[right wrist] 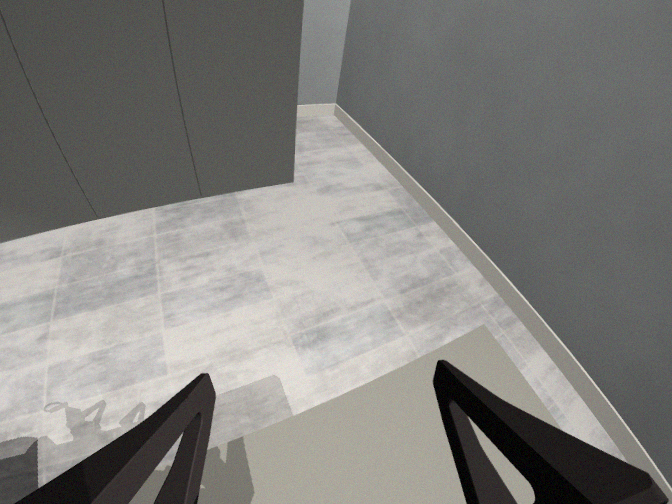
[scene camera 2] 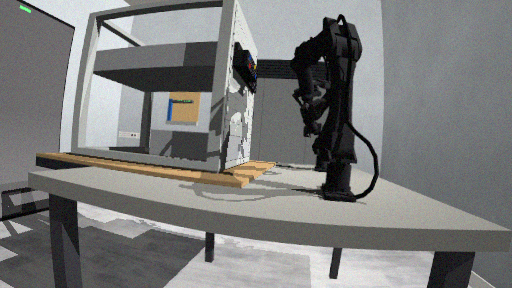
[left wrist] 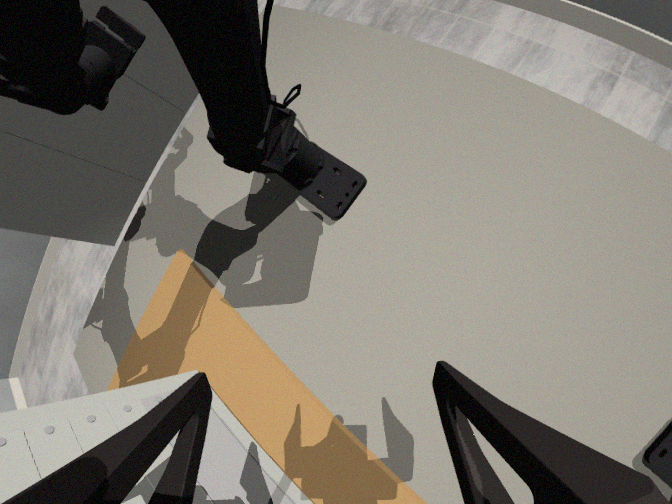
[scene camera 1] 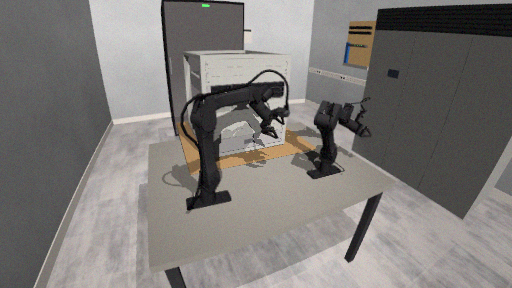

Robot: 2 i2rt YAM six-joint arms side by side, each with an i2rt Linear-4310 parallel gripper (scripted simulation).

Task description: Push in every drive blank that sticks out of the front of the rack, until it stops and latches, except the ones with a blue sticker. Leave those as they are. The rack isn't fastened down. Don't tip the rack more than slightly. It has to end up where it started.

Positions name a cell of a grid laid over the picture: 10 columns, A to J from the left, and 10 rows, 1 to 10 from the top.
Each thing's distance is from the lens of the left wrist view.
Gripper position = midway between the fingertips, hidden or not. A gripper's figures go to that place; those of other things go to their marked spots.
my left gripper (left wrist: E8): 12 cm
my right gripper (left wrist: B2): 62 cm
wooden board (left wrist: C7): 56 cm
